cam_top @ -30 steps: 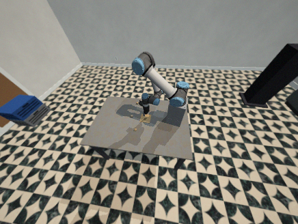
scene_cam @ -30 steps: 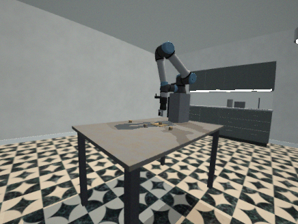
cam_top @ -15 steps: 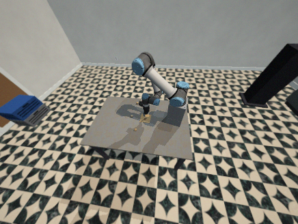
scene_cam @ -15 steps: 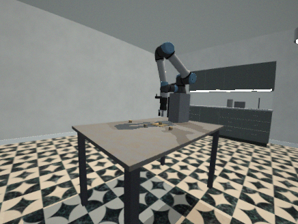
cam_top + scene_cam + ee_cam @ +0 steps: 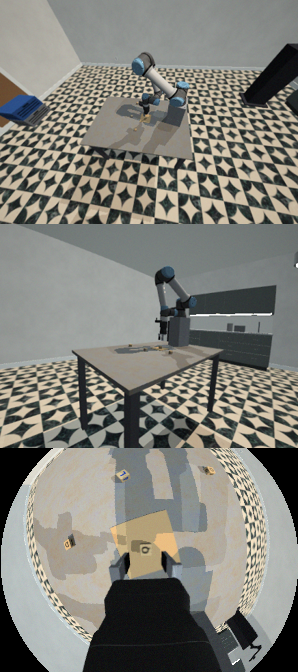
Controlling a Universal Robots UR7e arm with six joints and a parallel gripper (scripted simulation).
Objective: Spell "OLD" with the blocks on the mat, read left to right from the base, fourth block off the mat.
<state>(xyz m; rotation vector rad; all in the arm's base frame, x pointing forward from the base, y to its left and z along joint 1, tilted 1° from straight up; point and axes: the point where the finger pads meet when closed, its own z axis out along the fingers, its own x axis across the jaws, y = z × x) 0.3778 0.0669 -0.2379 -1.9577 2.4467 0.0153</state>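
The tan mat lies 100 mm below my hand.
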